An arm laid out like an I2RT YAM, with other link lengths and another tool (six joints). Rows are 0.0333 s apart.
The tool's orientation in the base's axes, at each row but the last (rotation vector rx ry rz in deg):
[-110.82 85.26 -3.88]
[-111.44 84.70 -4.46]
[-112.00 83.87 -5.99]
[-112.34 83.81 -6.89]
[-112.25 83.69 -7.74]
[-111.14 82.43 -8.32]
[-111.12 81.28 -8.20]
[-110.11 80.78 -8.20]
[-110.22 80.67 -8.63]
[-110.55 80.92 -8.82]
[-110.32 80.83 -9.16]
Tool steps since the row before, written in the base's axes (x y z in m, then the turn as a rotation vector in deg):
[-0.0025 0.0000 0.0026 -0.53 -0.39 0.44]
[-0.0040 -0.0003 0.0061 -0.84 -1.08 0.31]
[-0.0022 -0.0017 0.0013 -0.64 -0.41 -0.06]
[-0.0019 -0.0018 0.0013 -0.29 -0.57 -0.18]
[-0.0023 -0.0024 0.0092 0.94 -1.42 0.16]
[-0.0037 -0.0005 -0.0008 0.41 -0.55 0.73]
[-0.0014 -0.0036 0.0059 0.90 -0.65 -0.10]
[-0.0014 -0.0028 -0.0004 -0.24 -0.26 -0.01]
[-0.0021 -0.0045 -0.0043 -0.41 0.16 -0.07]
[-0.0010 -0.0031 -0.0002 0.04 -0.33 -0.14]
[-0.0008 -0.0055 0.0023 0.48 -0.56 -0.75]
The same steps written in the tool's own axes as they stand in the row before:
[-0.0018 0.0007 -0.0031 0.00 0.25 -0.75]
[-0.0032 0.0000 -0.0065 0.54 0.66 -1.12]
[0.0003 0.0013 -0.0028 0.15 0.61 -0.43]
[0.0005 0.0011 -0.0027 0.45 0.42 -0.25]
[-0.0015 -0.0031 -0.0092 1.54 -0.66 -0.33]
[-0.0007 0.0035 -0.0014 0.41 -0.69 -0.60]
[0.0007 -0.0020 -0.0067 0.94 -0.56 0.19]
[0.0020 0.0017 -0.0018 0.13 0.23 -0.24]
[0.0044 0.0049 -0.0001 -0.28 0.34 -0.07]
[0.0024 0.0013 -0.0018 0.35 0.10 -0.04]
[0.0038 -0.0001 -0.0047 0.90 0.16 0.51]

